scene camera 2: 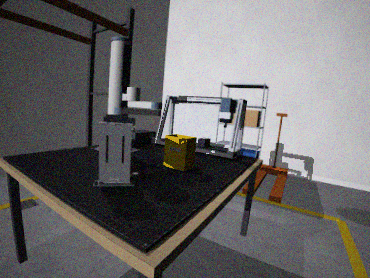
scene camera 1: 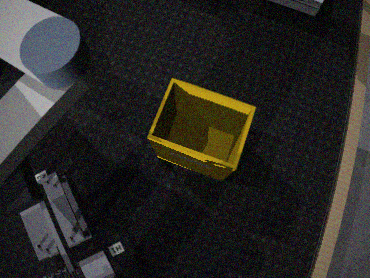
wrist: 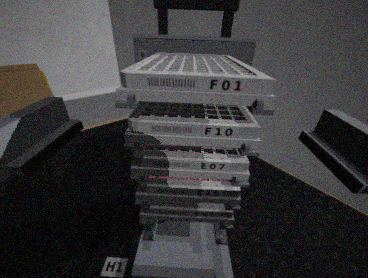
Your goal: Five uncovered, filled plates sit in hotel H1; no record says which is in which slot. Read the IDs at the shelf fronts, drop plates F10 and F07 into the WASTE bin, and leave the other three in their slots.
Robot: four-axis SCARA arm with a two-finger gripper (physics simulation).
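Places are measured from the arm's base along level axes (x ahead, y left, z up), in metres.
Pixels of known places: gripper, fingertip midpoint: (wrist: 190, 117).
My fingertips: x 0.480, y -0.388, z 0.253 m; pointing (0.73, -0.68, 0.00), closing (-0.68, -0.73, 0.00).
Note:
Behind a point stands the place of what it marks.
Hotel H1 (scene camera 2: 115, 155) {z 0.150, x 0.592, y -0.491 m} (wrist: 245, 50) {z 0.284, x 0.528, y -0.516 m} stands upright on the table, its grey back facing scene camera 2. In the wrist view, plate F01 (wrist: 197, 83) {z 0.275, x 0.475, y -0.386 m} is at the top, plate F10 (wrist: 170, 129) {z 0.247, x 0.485, y -0.376 m} below it, then plate E07 (wrist: 227, 165) {z 0.220, x 0.458, y -0.405 m}. The lower shelf fronts are too dark to read, so F07 cannot be identified. My gripper (wrist: 190, 117) {z 0.253, x 0.480, y -0.388 m} is open and empty, its fingers wide apart to either side of the stack, in front of it. In scene camera 2 the gripper is hidden behind the hotel. The yellow WASTE bin (scene camera 1: 215, 96) {z 0.210, x 0.653, y 0.027 m} (scene camera 2: 179, 156) {z 0.098, x 0.683, y -0.086 m} stands open-topped on the table.
The arm's blue-capped joint (scene camera 1: 50, 45) {z 0.415, x 0.453, y -0.055 m} hangs at the upper left of scene camera 1. A pale flat stand (scene camera 1: 39, 230) {z 0.073, x 0.379, y -0.337 m} lies near the H1 tag (scene camera 1: 116, 248) {z 0.013, x 0.547, y -0.317 m} (wrist: 114, 266) {z 0.013, x 0.548, y -0.318 m}. A gantry machine (scene camera 2: 200, 99) {z 0.493, x 0.426, y 0.623 m} stands beyond the bin. An orange-brown shape (wrist: 20, 87) shows at left.

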